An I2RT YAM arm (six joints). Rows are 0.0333 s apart.
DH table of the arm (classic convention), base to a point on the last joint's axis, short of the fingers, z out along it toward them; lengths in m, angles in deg. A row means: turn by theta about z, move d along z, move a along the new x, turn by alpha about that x. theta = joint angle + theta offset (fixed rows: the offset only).
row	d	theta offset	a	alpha
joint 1	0.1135	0	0.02	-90
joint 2	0	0	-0.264	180
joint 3	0	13.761	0.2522	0
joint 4	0	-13.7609	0.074	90
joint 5	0	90	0	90
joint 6	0.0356	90	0	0
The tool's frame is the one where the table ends.
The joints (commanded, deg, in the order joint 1, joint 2, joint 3, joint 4, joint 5, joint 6), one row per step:
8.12, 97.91, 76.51, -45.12, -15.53, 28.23
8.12, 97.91, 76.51, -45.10, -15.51, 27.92
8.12, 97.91, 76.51, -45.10, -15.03, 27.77
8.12, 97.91, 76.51, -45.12, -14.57, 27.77
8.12, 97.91, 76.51, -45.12, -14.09, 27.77
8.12, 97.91, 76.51, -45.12, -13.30, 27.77
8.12, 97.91, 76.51, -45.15, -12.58, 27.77
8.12, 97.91, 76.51, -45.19, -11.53, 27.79
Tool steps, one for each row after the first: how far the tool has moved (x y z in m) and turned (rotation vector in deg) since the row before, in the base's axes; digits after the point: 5 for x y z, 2 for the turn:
0.00004, -0.00001, 0.00001, -0.12, -0.12, 0.27
0.00007, -0.00028, -0.00007, -0.49, -0.11, -0.06
0.00003, -0.00027, -0.00008, -0.42, -0.04, -0.18
0.00007, -0.00028, -0.00007, -0.44, -0.06, -0.19
0.00011, -0.00047, -0.00011, -0.72, -0.10, -0.31
0.00005, -0.00043, -0.00011, -0.66, -0.06, -0.29
0.00007, -0.00063, -0.00016, -0.95, -0.09, -0.44

